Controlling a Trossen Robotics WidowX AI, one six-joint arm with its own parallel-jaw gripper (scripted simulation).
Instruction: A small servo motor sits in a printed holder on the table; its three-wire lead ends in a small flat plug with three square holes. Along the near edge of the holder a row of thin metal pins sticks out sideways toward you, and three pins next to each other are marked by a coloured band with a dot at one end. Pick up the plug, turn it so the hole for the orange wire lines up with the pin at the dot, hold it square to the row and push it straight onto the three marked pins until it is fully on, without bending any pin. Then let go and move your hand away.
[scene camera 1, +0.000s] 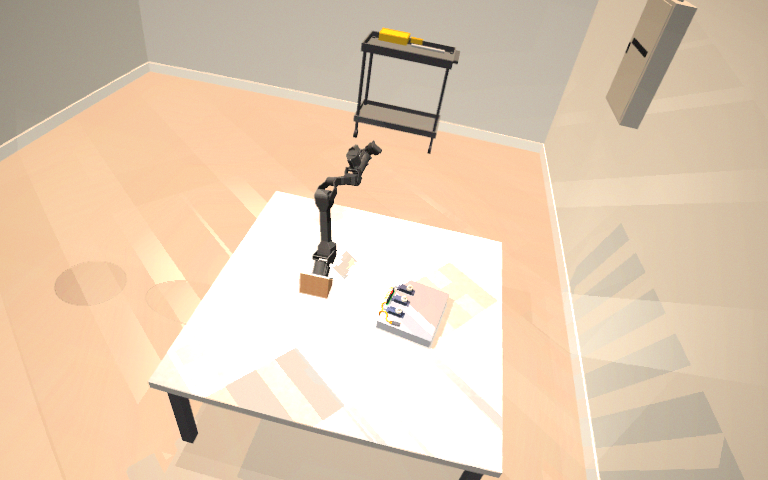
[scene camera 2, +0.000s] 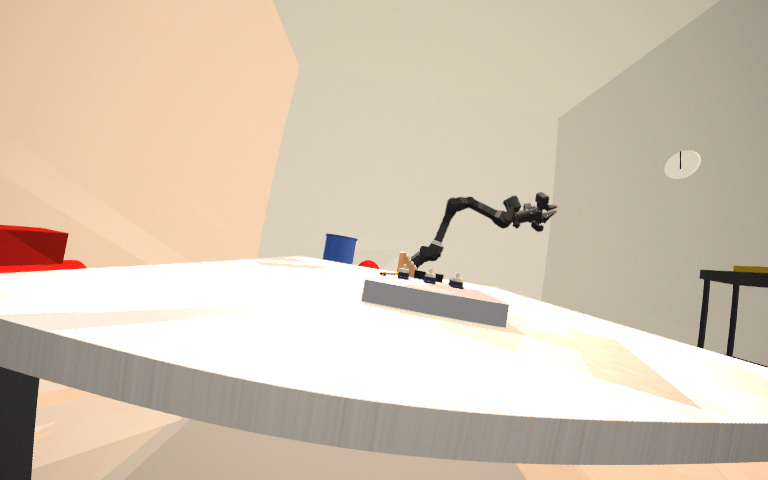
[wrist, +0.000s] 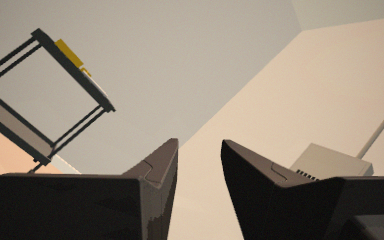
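Note:
Gripper (wrist: 199, 147) visible. Printed holder (scene camera 2: 448, 302) visible too.

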